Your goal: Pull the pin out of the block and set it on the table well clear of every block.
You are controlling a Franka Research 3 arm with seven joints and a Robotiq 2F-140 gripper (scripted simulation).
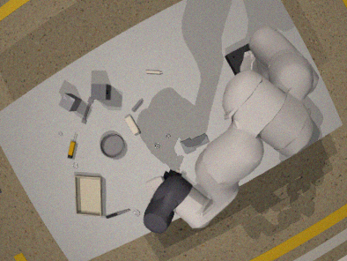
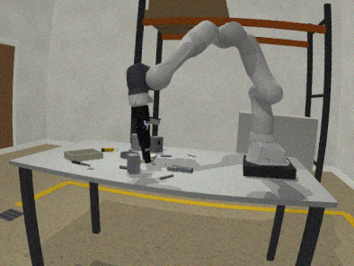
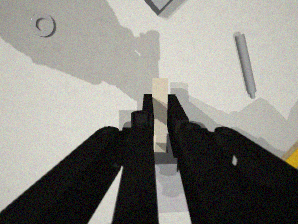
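Now: hand 30 mm above the cream pin. The rest, counted from my hand: short grey pin: 100 mm ahead, 70 mm below; then grey block: 40 mm to the left, 40 mm ahead, 30 mm below; then grey rod: 100 mm behind, 70 mm to the left, 70 mm below.
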